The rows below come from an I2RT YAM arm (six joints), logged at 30 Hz.
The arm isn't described. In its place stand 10 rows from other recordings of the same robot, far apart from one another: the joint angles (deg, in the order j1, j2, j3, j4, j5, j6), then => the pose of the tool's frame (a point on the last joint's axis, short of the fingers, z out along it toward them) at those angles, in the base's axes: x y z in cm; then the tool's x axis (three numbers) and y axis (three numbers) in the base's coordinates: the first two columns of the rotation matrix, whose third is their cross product.
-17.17, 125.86, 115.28, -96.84, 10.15, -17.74 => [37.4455, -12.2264, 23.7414, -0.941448, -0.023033, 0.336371, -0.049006, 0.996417, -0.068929]
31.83, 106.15, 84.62, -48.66, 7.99, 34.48 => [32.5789, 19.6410, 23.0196, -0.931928, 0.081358, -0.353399, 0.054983, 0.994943, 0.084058]
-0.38, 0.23, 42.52, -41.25, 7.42, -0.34 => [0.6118, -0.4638, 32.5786, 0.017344, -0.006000, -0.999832, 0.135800, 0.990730, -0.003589]
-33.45, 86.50, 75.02, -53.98, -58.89, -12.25 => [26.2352, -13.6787, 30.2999, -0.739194, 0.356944, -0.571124, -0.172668, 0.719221, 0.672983]
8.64, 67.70, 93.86, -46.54, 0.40, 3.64 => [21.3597, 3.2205, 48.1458, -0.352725, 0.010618, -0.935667, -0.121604, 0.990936, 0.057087]
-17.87, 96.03, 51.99, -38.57, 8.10, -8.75 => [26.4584, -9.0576, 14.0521, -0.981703, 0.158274, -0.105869, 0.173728, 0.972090, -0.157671]
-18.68, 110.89, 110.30, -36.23, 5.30, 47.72 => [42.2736, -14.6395, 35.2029, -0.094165, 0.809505, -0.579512, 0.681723, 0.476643, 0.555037]
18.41, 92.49, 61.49, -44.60, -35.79, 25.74 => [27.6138, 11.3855, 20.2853, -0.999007, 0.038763, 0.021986, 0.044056, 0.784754, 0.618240]
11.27, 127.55, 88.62, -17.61, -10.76, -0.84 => [45.8922, 9.8229, 12.4617, -0.813801, -0.176856, -0.553579, -0.304910, 0.940865, 0.147655]
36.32, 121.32, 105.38, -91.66, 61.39, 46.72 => [32.6103, 20.0933, 24.2654, -0.888701, -0.220632, -0.401911, 0.218052, 0.567727, -0.793813]
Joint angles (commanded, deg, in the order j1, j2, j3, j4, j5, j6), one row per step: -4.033, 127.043, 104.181, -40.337, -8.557, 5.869; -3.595, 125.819, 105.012, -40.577, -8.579, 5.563; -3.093, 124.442, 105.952, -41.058, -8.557, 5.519; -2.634, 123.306, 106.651, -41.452, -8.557, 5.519; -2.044, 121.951, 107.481, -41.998, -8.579, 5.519; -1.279, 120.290, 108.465, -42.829, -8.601, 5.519; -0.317, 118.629, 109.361, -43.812, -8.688, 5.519; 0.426, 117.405, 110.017, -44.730, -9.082, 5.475; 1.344, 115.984, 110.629, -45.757, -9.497, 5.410; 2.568, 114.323, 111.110, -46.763, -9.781, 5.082
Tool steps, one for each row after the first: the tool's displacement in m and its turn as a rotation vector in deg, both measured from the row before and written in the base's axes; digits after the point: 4 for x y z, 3 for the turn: 0.0000, 0.0037, 0.0139, -0.245, -1.848, 0.716; -0.0009, 0.0042, 0.0155, -0.148, -1.837, 0.529; -0.0013, 0.0039, 0.0124, -0.072, -1.439, 0.459; -0.0022, 0.0050, 0.0147, -0.048, -1.638, 0.602; -0.0037, 0.0064, 0.0176, -0.034, -1.814, 0.777; -0.0049, 0.0079, 0.0168, 0.048, -1.575, 1.013; -0.0044, 0.0062, 0.0120, 0.288, -0.969, 1.017; -0.0057, 0.0075, 0.0130, 0.301, -1.012, 1.226; -0.0073, 0.0095, 0.0140, 0.054, -1.190, 1.654
